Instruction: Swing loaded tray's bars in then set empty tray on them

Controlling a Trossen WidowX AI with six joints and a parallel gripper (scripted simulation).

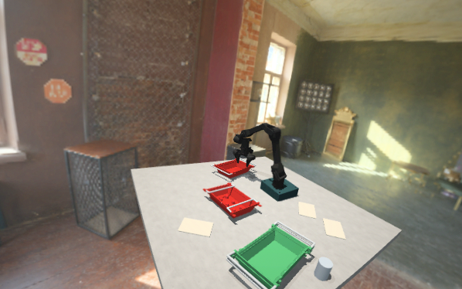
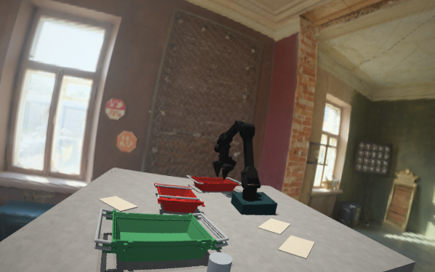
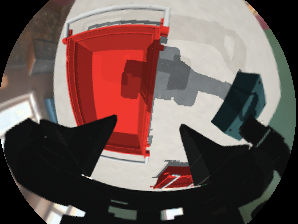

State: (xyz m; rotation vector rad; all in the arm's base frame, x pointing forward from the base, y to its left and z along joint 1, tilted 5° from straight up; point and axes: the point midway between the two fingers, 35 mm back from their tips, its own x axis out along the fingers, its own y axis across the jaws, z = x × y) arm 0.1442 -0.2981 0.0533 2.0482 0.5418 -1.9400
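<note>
Now: the red tray 80 mm to the right of my gripper tip, 50 mm below it and 30 mm ahead of it.
</note>
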